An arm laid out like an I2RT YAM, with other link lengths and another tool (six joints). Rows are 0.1 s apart.
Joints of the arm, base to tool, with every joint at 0 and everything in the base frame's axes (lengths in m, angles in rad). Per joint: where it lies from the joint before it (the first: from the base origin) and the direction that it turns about. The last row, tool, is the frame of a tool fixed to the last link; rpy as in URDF.
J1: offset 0.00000 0.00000 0.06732 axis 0 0 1
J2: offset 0.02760 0.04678 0.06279 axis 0 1 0
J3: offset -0.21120 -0.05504 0.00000 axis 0 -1 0
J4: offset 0.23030 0.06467 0.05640 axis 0 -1 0
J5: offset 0.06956 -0.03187 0.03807 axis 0 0 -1
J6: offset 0.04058 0.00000 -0.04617 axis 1 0 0
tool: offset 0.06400 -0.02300 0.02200 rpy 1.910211 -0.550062 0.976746
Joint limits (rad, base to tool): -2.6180..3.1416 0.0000..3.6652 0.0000..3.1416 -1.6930..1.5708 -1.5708..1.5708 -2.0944..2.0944
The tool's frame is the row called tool.
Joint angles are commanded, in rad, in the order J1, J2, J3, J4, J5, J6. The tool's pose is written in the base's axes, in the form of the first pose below.
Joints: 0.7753, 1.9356, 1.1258, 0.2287, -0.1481, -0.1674
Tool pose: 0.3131 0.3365 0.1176 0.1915 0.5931 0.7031 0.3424
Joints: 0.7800, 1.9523, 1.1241, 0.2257, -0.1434, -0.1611
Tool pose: 0.3113 0.3368 0.1092 0.1899 0.5957 0.7063 0.3320
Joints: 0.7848, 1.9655, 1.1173, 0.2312, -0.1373, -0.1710
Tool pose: 0.3090 0.3371 0.1022 0.1937 0.5923 0.7109 0.3260
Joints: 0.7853, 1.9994, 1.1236, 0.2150, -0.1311, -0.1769
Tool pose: 0.3084 0.3361 0.0875 0.1959 0.5930 0.7187 0.3057
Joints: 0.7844, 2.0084, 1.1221, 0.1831, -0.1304, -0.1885
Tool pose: 0.3059 0.3333 0.0787 0.1975 0.5907 0.7279 0.2868
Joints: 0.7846, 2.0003, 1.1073, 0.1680, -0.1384, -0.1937
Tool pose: 0.3018 0.3307 0.0750 0.1944 0.5880 0.7343 0.2780
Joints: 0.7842, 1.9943, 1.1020, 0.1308, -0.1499, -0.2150
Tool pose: 0.2974 0.3286 0.0708 0.1932 0.5794 0.7465 0.2641
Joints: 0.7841, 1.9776, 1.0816, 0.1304, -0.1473, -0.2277
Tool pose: 0.2945 0.3257 0.0712 0.1972 0.5752 0.7490 0.2630
